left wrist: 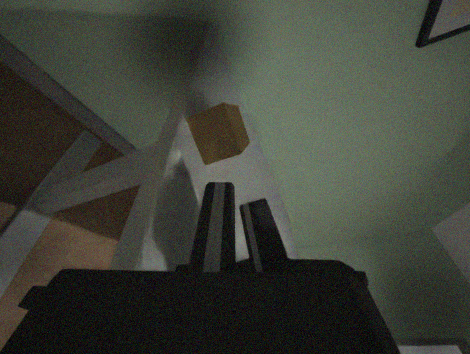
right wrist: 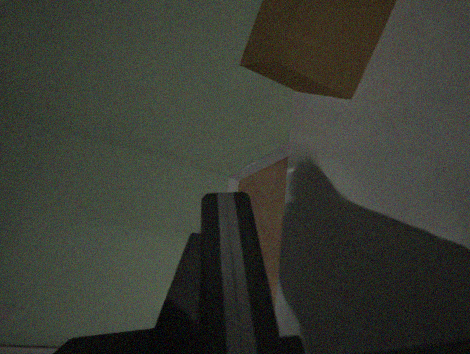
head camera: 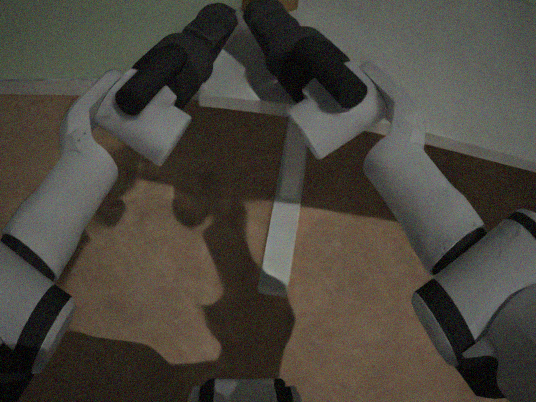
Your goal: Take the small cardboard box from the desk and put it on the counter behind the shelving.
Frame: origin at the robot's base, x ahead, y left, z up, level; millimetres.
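Seen in the pictures: left gripper, fingertip midpoint: (left wrist: 220,192) (right wrist: 212,238) (head camera: 227,18); right gripper, fingertip midpoint: (left wrist: 252,201) (right wrist: 225,208) (head camera: 253,12).
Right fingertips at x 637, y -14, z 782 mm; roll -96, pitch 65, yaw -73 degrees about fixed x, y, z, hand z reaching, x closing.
Observation:
A point is followed by its place in that frame.
The small cardboard box (head camera: 290,4) {x 754, y -86, z 740 mm} (left wrist: 217,134) {x 728, y -17, z 752 mm} (right wrist: 320,45) {x 718, y -49, z 753 mm}, brown, sits on the pale desk (head camera: 450,75) {x 590, y -361, z 721 mm} (left wrist: 225,172) {x 729, y -105, z 721 mm} (right wrist: 400,150) {x 663, y -55, z 721 mm}, partly cut off by the top edge in the head and right wrist views. My left gripper (head camera: 222,12) {x 635, y 26, z 771 mm} (left wrist: 220,192) {x 635, y 26, z 771 mm} is shut and empty, short of the box. My right gripper (head camera: 256,7) {x 637, y -14, z 782 mm} (right wrist: 225,208) {x 637, y -14, z 782 mm} is shut and empty, also short of the box. The two grippers are close together over the desk's near corner; their fingertips are hard to make out in the head view. The counter and the shelving do not show.
A pale desk leg (head camera: 282,240) runs down to the brown floor (head camera: 345,280) {x 540, y -297, z 2 mm} between my arms. The green wall (head camera: 60,35) {x 1407, y 750, z 329 mm} (left wrist: 350,125) {x 1156, y -703, z 1172 mm} (right wrist: 125,100) {x 1440, y 943, z 902 mm} stands beyond the desk. A dark-edged picture frame (left wrist: 424,36) {x 1189, y -378, z 1357 mm} hangs on it. Shadows cover parts of the floor and desk.

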